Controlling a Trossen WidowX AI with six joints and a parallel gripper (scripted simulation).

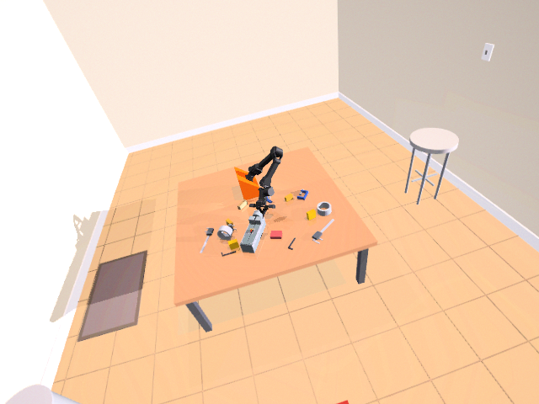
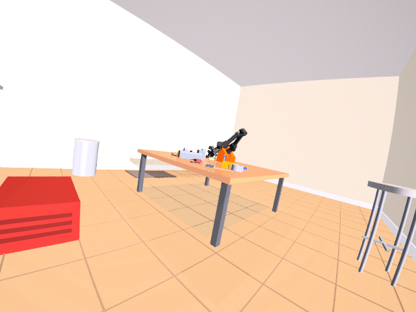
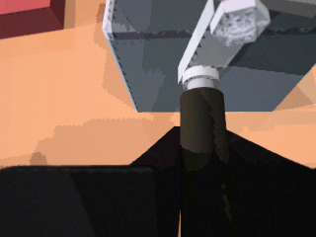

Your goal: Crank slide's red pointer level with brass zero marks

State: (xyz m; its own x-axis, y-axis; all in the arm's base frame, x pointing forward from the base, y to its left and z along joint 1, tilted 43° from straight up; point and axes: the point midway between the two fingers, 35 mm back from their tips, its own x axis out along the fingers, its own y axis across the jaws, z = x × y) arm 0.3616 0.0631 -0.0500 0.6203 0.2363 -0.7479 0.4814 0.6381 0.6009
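Right now my gripper tip is 3 cm below the dark crank handle, 2 cm past it and 1 cm to the right of it. Round my gripper tip: red pointer (15 cm ahead, 10 cm to the right, 5 cm above); then red block (18 cm ahead, 6 cm to the left, 2 cm below).
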